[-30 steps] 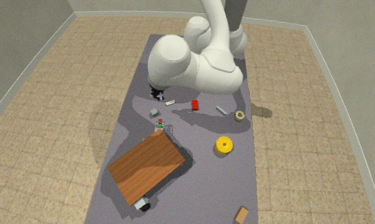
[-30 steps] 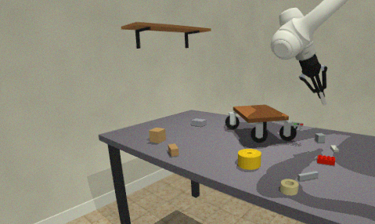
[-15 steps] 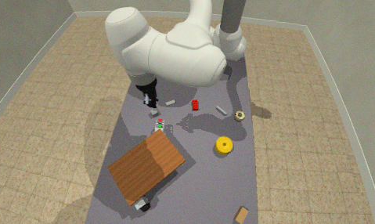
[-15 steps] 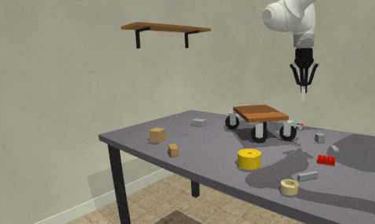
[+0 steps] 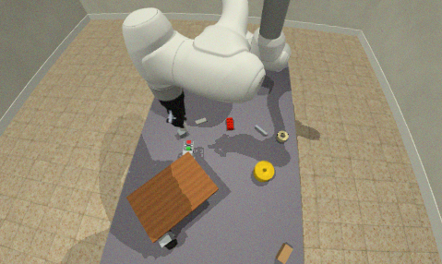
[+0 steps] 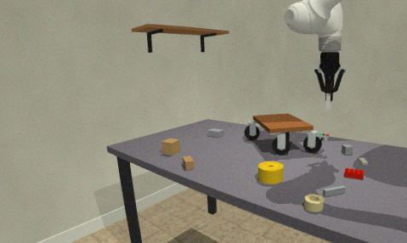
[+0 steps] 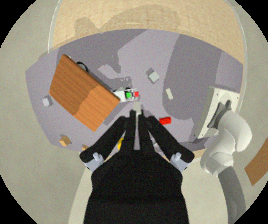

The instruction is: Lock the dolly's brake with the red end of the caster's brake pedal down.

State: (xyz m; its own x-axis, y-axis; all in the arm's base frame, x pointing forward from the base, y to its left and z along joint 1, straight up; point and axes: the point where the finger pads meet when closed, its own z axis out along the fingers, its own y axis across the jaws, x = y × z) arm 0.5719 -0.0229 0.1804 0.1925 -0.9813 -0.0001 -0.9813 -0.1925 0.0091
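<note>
Now: the brake pedal 15 cm below my hand and 1 cm ahead of it. From my hand the other things lie so: grey bar 30 cm to the left, 23 cm below, 20 cm behind; then yellow cylinder 36 cm to the left, 21 cm below, 1 cm ahead; then red brick 22 cm below, 19 cm behind, 14 cm to the left.
</note>
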